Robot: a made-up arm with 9 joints. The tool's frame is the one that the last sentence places.
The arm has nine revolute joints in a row. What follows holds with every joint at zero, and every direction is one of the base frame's. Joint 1 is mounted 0.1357 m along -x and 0.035 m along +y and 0.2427 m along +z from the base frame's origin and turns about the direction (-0.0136, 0.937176, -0.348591). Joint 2 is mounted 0.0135 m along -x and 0.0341 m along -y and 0.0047 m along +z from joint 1 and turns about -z. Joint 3 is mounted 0.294 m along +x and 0.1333 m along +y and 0.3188 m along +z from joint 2 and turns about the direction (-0.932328, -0.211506, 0.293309). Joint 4 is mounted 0.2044 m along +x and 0.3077 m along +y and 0.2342 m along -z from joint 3 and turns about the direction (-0.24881, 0.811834, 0.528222). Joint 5 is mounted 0.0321 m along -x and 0.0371 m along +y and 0.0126 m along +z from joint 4 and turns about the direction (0.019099, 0.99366, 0.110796). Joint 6 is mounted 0.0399 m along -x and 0.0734 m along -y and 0.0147 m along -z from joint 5 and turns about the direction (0.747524, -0.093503, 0.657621). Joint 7 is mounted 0.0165 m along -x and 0.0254 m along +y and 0.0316 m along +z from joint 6 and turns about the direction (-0.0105, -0.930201, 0.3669). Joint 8 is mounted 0.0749 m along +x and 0.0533 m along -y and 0.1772 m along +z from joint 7 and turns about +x. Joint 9 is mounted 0.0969 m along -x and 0.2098 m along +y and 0.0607 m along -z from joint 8 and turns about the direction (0.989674, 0.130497, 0.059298). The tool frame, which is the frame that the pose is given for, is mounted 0.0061 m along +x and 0.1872 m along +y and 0.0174 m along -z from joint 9; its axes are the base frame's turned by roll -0.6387, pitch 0.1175 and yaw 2.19 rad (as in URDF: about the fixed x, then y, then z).
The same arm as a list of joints. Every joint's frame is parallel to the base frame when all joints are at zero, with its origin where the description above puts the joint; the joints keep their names.
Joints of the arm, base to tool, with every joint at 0 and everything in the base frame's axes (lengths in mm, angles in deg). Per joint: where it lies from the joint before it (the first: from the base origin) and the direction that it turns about. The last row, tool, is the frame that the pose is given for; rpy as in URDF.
joint 1: axis -0.0136 0.937176 -0.348591 origin -135.7 35.0 242.7
joint 2: axis -z origin -13.5 -34.1 4.7
joint 3: axis -0.932328 -0.211506 0.293309 origin 294.0 133.3 318.8
joint 4: axis -0.24881 0.811834 0.528222 origin 204.4 307.7 -234.2
joint 5: axis 0.019099 0.99366 0.110796 origin -32.1 37.1 12.6
joint 6: axis 0.747524 -0.093503 0.657621 origin -39.9 -73.4 -14.7
joint 7: axis -0.0105 -0.930201 0.3669 origin -16.5 25.4 31.6
joint 8: axis +x origin 74.9 -53.3 177.2
joint 9: axis 0.989674 0.130497 0.059298 origin -96.9 209.8 -60.7
tool: origin 6.1 187.2 -17.4 rpy -36.59 6.73 125.48

